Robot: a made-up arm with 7 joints. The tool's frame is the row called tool. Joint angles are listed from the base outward.
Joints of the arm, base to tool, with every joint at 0 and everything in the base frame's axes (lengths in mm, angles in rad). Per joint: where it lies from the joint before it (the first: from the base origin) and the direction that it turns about. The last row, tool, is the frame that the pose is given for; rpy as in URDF.
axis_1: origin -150.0 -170.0 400.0 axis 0 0 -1
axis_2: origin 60.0 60.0 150.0 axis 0 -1 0
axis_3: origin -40.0 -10.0 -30.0 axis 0 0 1
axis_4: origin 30.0 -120.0 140.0 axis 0 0 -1
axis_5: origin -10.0 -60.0 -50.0 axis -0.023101 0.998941 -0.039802
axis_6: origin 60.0 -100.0 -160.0 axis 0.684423 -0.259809 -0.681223
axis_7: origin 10.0 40.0 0.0 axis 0 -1 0
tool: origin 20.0 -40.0 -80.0 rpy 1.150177 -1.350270 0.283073
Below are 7 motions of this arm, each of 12 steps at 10 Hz.
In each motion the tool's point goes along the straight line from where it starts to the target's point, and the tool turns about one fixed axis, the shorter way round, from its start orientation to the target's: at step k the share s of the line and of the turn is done. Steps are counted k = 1, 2, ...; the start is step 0. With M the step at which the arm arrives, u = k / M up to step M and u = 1 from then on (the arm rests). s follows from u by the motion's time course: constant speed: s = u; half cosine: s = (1 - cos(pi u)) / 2; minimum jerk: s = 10 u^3 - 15 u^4 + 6 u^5.
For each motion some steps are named. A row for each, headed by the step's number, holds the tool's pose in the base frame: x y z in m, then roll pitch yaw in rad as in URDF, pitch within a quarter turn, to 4 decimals.
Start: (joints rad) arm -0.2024 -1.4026 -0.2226 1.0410 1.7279 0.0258 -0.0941
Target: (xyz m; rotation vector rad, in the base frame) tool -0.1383 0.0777 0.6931 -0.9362 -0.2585 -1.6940
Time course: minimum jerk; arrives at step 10
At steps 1, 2, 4, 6, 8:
1: -0.1394 -0.0355 0.8167 -0.1933 0.3361 -1.7957
2: -0.1393 -0.0299 0.8106 -0.2008 0.2808 -1.7939
4: -0.1390 -0.0002 0.7782 -0.2412 -0.0099 -1.7780
6: -0.1386 0.0415 0.7327 -0.3114 -0.4171 -1.7325
8: -0.1384 0.0711 0.7003 -0.3873 -0.7035 -1.6704

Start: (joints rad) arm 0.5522 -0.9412 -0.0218 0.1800 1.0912 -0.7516 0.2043
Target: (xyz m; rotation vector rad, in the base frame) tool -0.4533 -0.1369 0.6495 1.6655 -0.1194 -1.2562
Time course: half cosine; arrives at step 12
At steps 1, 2, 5, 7, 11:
1: -0.4138 -0.2576 0.6556 2.0465 0.5229 -0.0897
2: -0.4158 -0.2514 0.6553 2.0273 0.5410 -0.1245
5: -0.4280 -0.2142 0.6534 1.8902 0.6370 -0.3538
7: -0.4384 -0.1824 0.6518 1.7465 0.6951 -0.5731
11: -0.4526 -0.1390 0.6496 1.5218 0.7301 -0.8985

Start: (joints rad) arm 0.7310 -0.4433 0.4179 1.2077 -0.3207 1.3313 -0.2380
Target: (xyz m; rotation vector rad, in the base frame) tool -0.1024 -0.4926 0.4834 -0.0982 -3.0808 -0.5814
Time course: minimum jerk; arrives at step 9
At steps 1, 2, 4, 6, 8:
1: -0.2590 -0.4100 0.4287 2.6978 -0.8397 2.8640
2: -0.2487 -0.4154 0.4323 2.6963 -0.7854 2.8806
4: -0.1980 -0.4422 0.4500 2.7046 -0.5173 2.9520
6: -0.1356 -0.4751 0.4718 2.7399 -0.1897 3.0340
8: -0.1042 -0.4916 0.4828 2.7672 -0.0259 3.0783

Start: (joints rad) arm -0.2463 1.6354 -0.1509 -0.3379 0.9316 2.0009 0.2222
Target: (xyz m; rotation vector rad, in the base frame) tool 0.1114 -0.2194 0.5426 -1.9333 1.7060 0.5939
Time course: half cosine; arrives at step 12
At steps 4, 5, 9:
4: 0.1309 -0.3341 0.4944 2.9929 0.3974 -2.2372
5: 0.1278 -0.3157 0.5022 3.0122 0.4499 -2.1179
9: 0.1152 -0.2418 0.5332 -3.1165 0.6259 -1.5908

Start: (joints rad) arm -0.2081 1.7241 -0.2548 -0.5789 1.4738 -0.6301 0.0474
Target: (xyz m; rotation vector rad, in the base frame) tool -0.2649 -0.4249 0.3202 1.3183 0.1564 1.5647
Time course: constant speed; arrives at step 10
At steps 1, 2, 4, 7, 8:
1: 0.0160 -0.4570 0.3442 0.2241 -0.7167 1.7013
2: -0.0152 -0.4535 0.3415 0.3134 -0.7252 1.6671
4: -0.0776 -0.4463 0.3362 0.4946 -0.7350 1.5957
7: -0.1713 -0.4356 0.3282 0.7681 -0.7315 1.4868
8: -0.2025 -0.4320 0.3255 0.8584 -0.7254 1.4515

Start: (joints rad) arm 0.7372 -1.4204 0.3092 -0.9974 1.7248 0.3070 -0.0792
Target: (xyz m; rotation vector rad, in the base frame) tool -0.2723 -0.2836 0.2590 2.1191 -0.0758 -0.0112
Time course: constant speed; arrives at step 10
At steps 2, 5, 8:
2: -0.3085 -0.4442 0.4132 2.5395 0.4806 0.8478
5: -0.2949 -0.3840 0.3554 2.3194 0.3375 0.4663
8: -0.2813 -0.3237 0.2976 2.1756 0.1333 0.1392

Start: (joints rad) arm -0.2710 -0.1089 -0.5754 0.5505 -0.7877 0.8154 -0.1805
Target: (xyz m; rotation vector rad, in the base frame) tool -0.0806 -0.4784 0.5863 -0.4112 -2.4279 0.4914
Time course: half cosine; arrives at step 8
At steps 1, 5, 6, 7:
1: -0.0991 -0.4906 0.5326 -2.6613 -0.7389 3.0836
5: -0.0865 -0.4823 0.5691 -2.6111 -0.6041 2.7844
6: -0.0834 -0.4803 0.5781 -2.6069 -0.5692 2.7157
7: -0.0813 -0.4789 0.5842 -2.6058 -0.5459 2.6707

